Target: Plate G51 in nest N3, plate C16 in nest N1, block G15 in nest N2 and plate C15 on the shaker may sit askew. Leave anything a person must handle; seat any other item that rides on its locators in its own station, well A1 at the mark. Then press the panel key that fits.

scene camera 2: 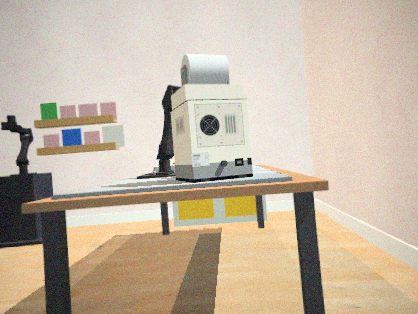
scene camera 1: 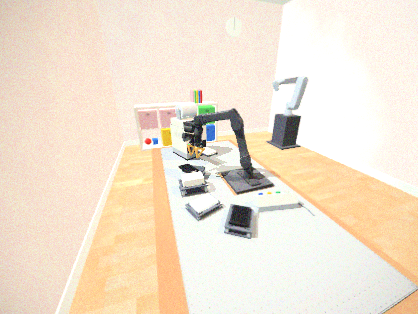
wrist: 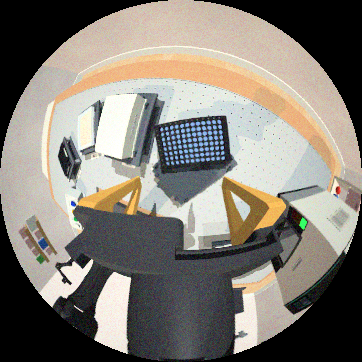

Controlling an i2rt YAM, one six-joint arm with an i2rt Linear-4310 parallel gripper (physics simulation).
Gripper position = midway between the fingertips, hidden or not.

Observation:
The gripper [wrist: 181, 180] is open, with nothing in its grasp. Also in view: a cream plate [wrist: 121, 114].

